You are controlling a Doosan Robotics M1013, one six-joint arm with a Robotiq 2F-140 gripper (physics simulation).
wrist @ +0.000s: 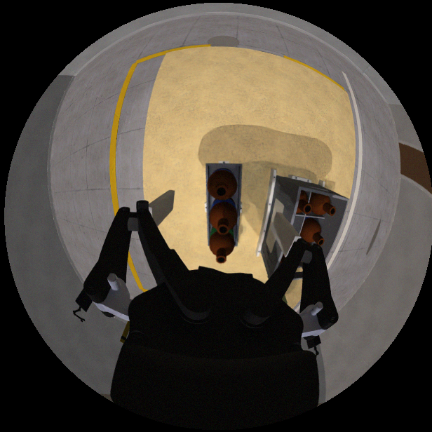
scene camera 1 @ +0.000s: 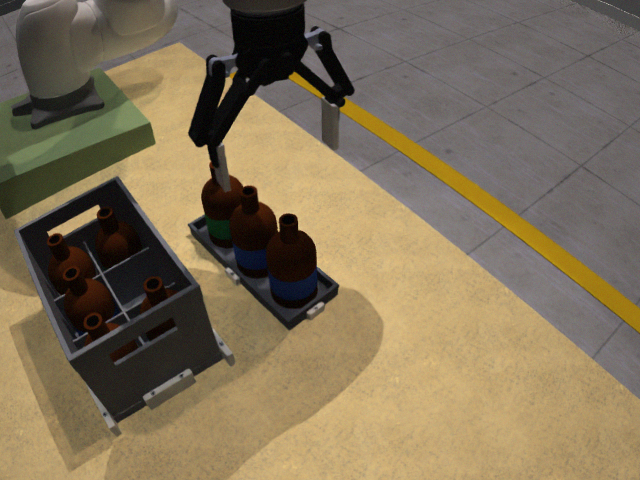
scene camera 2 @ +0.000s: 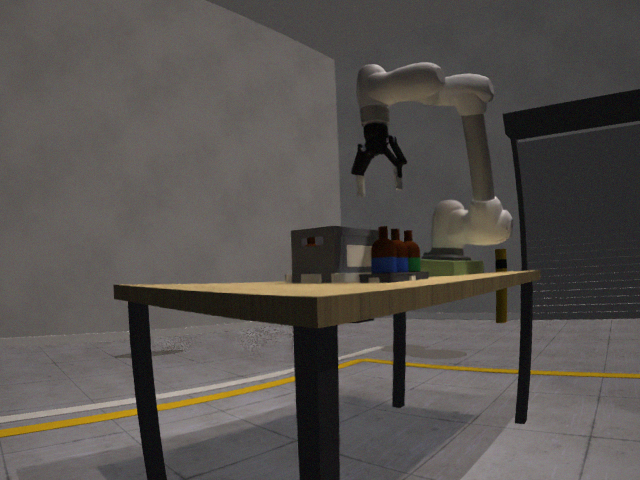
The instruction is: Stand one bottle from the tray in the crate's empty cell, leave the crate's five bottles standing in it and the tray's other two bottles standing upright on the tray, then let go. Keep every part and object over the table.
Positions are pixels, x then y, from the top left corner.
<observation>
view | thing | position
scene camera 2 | my gripper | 379, 192
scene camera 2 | blue-banded bottle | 383, 252
</observation>
